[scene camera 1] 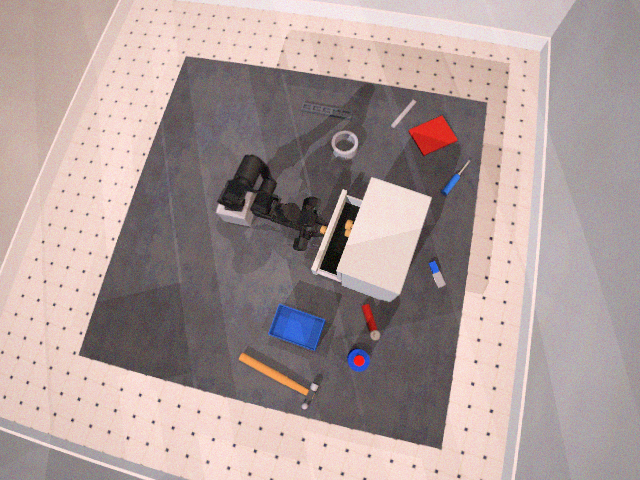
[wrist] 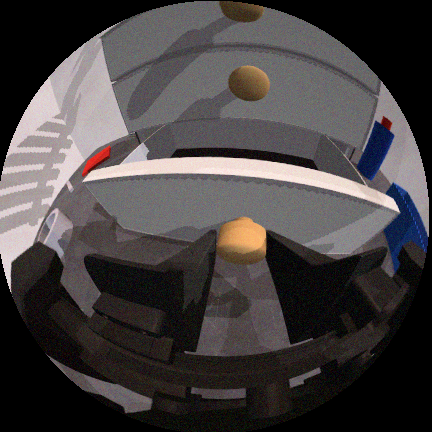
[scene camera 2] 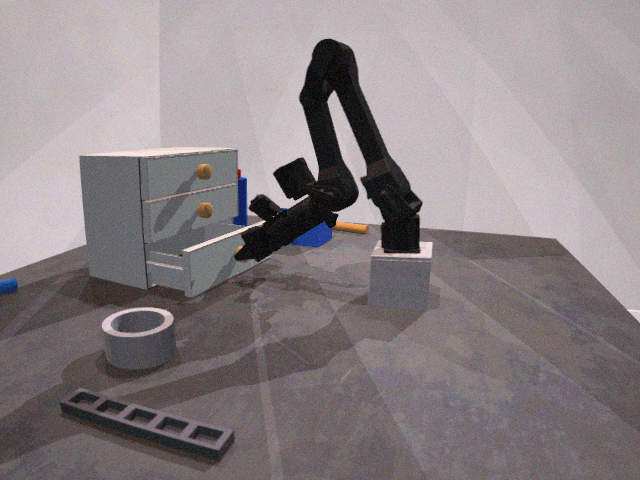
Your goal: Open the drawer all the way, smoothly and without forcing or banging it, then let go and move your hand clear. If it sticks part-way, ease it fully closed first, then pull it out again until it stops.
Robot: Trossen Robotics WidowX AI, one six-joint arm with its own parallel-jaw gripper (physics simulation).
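Pixels of known places: gripper, fingertip midpoint: (scene camera 1: 325,230) (wrist: 239,235) (scene camera 2: 239,256); arm's base at its link origin: (scene camera 1: 234,202) (scene camera 2: 401,248).
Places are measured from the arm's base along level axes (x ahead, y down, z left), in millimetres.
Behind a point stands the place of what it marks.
A white cabinet (scene camera 1: 390,237) @(x 533, y -161, z -118 mm) (scene camera 2: 113,219) @(x 557, y -36, z 43 mm) has three drawers. Its bottom drawer (scene camera 1: 329,232) @(x 343, y 6, z -74 mm) (scene camera 2: 214,263) @(x 354, y 48, z 14 mm) (wrist: 165,200) @(x 349, y 30, z -8 mm) stands part-way out, with its dark inside showing. The two upper drawers are shut. The bottom drawer's round wooden knob (scene camera 1: 323,229) @(x 320, y 32, z -59 mm) (scene camera 2: 239,253) (wrist: 242,241) @(x 313, y 31, z -54 mm) sits at the middle of its front. My gripper (scene camera 1: 321,230) @(x 328, y 52, z -57 mm) (scene camera 2: 241,253) @(x 328, y 52, z -57 mm) (wrist: 239,235) @(x 328, y 52, z -57 mm) is shut on this knob, with one fingertip on each side of it in the wrist view. In scene camera 2 the fingers hide much of the knob.
A blue tray (scene camera 1: 297,327) @(x 266, y 95, z -399 mm) (scene camera 2: 312,236) @(x 221, y 70, z -335 mm) and a hammer (scene camera 1: 273,374) @(x 209, y 73, z -562 mm) lie on the near side in scene camera 1. A red cylinder (scene camera 1: 369,318) @(x 507, y 70, z -343 mm) and a blue-and-red object (scene camera 1: 358,360) @(x 476, y -86, z -477 mm) are near the cabinet. A white ring (scene camera 1: 337,150) @(x 336, y 49, z 258 mm) (scene camera 2: 139,351) @(x 335, y 71, z 339 mm) lies on the other side.
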